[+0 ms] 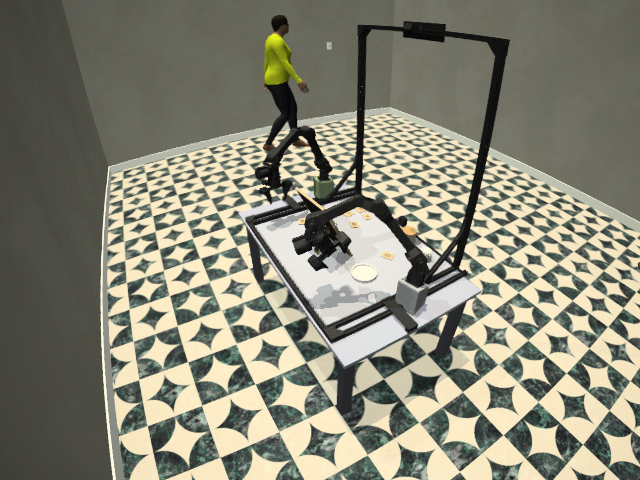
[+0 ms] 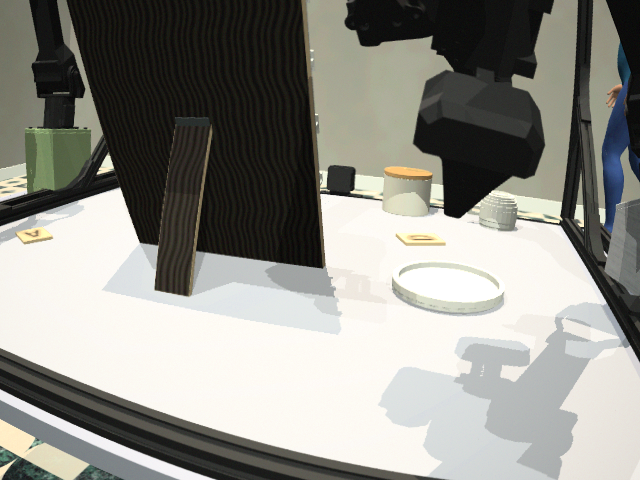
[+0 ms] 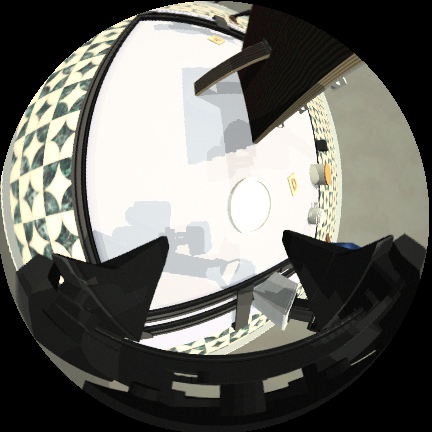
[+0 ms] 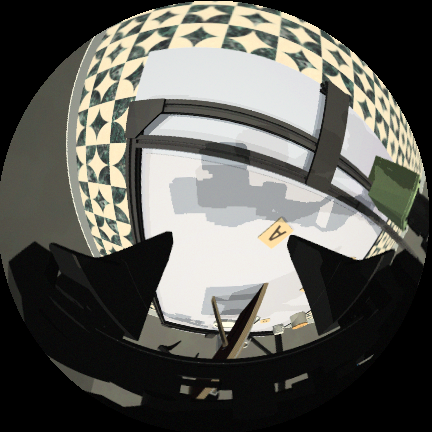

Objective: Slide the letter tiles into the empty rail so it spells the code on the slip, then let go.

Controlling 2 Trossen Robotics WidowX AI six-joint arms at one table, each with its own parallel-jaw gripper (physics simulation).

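Where they show: left gripper, fingertip midpoint: (image 1: 335,260) (image 2: 457,172) (image 3: 226,239) (image 4: 189,346); right gripper, fingertip midpoint: (image 1: 278,201) (image 4: 232,239); left arm's base, link origin: (image 1: 414,282) (image 3: 291,307); right arm's base, link origin: (image 1: 323,178) (image 2: 57,128).
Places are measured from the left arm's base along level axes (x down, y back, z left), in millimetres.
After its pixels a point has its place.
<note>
The A tile (image 1: 301,221) {x 116, y -798, z -115 mm} (image 2: 34,235) {x 116, y -791, z -115 mm} (image 3: 216,39) {x 116, y -793, z -120 mm} (image 4: 276,233) {x 116, y -798, z -123 mm} lies flat on the table. The D tile (image 1: 387,255) {x 115, y -263, z -194 mm} (image 2: 420,239) {x 116, y -264, z -188 mm} (image 3: 293,184) {x 116, y -260, z -194 mm} lies near the round dish. Several more tiles, one of them a tile (image 1: 354,224) {x 115, y -559, z -293 mm} beyond the board, lie apart; their letters are unreadable. My left gripper (image 1: 334,258) {x -26, y -310, z 133 mm} (image 2: 455,209) {x -26, y -310, z 133 mm} (image 3: 226,239) {x -26, y -310, z 133 mm} is open and empty, above the table beside the board. My right gripper (image 1: 277,197) {x -9, y -892, z -36 mm} (image 4: 232,239) {x -9, y -892, z -36 mm} is open and empty, raised near the far-left table end. The rail and the slip cannot be made out; the board's front is turned away.
A tall dark board (image 1: 308,199) {x -193, y -547, z 55 mm} (image 2: 232,77) {x -84, y -486, z 14 mm} (image 3: 295,55) {x -76, y -464, z 16 mm} leans on its strut (image 2: 180,217) {x 49, y -535, z 7 mm}. A white round dish (image 2: 447,305) {x 110, y -281, z 47 mm} (image 3: 230,210) {x 106, y -279, z 47 mm}, a lidded jar (image 2: 407,193) {x 82, y -263, z -333 mm} (image 3: 318,175) {x 81, y -258, z -333 mm}, a ribbed pot (image 2: 497,210) {x 87, y -124, z -276 mm} and a black block (image 2: 341,179) {x 90, y -363, z -466 mm} stand right of it. A person (image 1: 278,59) is behind the table.
</note>
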